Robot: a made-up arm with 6 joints.
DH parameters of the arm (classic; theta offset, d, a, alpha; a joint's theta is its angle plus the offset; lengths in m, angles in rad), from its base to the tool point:
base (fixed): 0 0 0 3.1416
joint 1: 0 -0.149 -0.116 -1.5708
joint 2: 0 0.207 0.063 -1.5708
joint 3: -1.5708 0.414 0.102 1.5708
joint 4: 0 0.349 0.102 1.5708
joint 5: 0 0.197 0.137 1.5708
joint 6: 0 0.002 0.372 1.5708
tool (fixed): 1.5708 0.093 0 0
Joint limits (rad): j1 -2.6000..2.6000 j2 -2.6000..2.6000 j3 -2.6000..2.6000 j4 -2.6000..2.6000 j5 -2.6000..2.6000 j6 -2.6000..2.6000
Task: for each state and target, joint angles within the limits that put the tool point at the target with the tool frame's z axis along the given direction. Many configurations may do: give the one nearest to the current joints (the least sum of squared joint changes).
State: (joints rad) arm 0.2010 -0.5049 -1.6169 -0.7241 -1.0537 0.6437
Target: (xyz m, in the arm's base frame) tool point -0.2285 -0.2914 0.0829 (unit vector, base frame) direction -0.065 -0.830 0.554
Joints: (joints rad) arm -0.4073 -0.9442 -1.1800 -0.8539 -0.6241 0.8097
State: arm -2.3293 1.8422 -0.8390 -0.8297 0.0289 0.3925
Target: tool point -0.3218 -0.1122 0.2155 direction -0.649 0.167 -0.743
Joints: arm -2.3278 2.1261 -1.6149 -0.7431 0.3951 0.9610
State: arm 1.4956 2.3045 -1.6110 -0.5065 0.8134 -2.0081
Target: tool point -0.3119 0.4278 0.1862 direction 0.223 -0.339 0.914
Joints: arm 0.8646 1.5674 -1.3652 -0.6270 0.4548 -2.5740
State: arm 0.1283 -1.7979 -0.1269 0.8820 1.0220 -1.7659
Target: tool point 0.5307 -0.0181 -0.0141 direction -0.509 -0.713 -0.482
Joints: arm -0.3754 -2.2326 -0.3787 0.5786 1.5268 -1.8876
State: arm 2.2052 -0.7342 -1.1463 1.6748 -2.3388 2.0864
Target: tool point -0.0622 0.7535 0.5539 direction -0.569 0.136 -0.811
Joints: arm 2.0241 -0.2801 -0.9181 1.2260 -2.3653 1.8956
